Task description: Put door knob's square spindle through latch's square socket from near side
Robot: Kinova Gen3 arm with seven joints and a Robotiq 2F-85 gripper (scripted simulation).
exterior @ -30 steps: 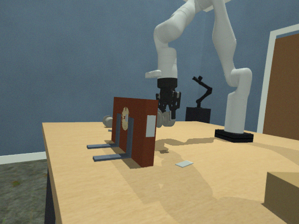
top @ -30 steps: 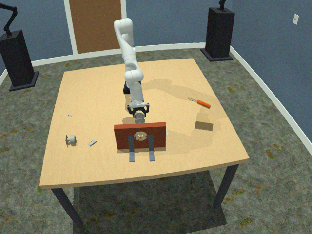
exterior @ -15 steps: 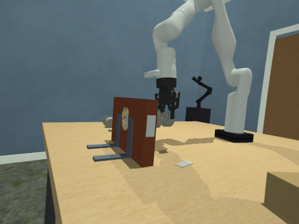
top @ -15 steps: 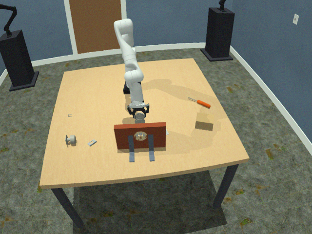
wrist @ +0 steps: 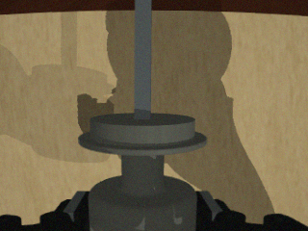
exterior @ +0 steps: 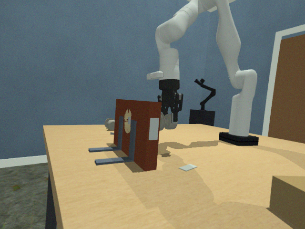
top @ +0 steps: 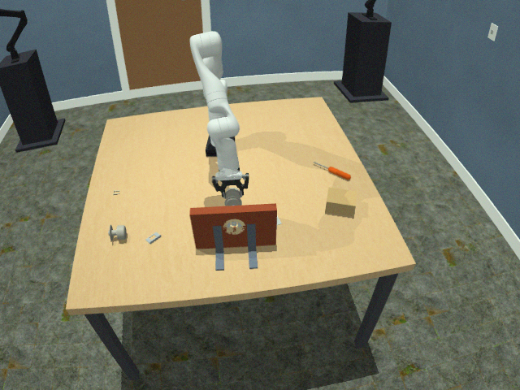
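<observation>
Right now the door knob is 40 mm ahead of my hand and 10 mm below it. The rest, counted from my hand: tan box 50 mm ahead, 440 mm to the left, 90 mm below; wooden slab 140 mm ahead, 20 mm to the right, 20 mm below.
</observation>
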